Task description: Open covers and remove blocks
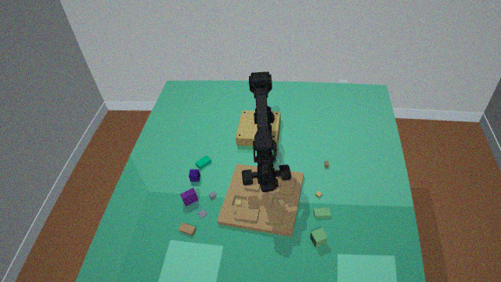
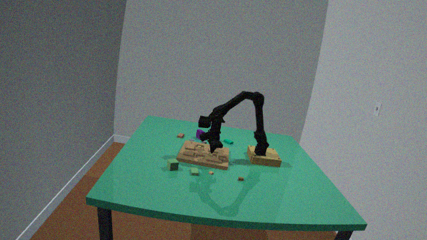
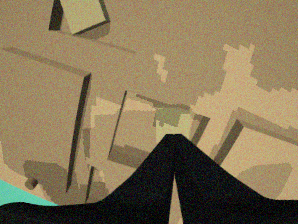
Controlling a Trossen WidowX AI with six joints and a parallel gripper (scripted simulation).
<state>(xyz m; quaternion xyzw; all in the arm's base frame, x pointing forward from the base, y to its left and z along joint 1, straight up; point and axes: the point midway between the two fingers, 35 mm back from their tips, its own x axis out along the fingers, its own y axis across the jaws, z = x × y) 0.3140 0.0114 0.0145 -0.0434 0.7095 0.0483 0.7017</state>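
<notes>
The tan puzzle board lies 50 mm ahead of my gripper tip, 10 mm to the right of it and 10 mm below it. The rest, counted from my gripper tip: teal block: 160 mm behind, 290 mm to the right, 20 mm below; orange block: 180 mm ahead, 310 mm to the right, 20 mm below; purple cube: 80 mm behind, 320 mm to the right, 10 mm below.
</notes>
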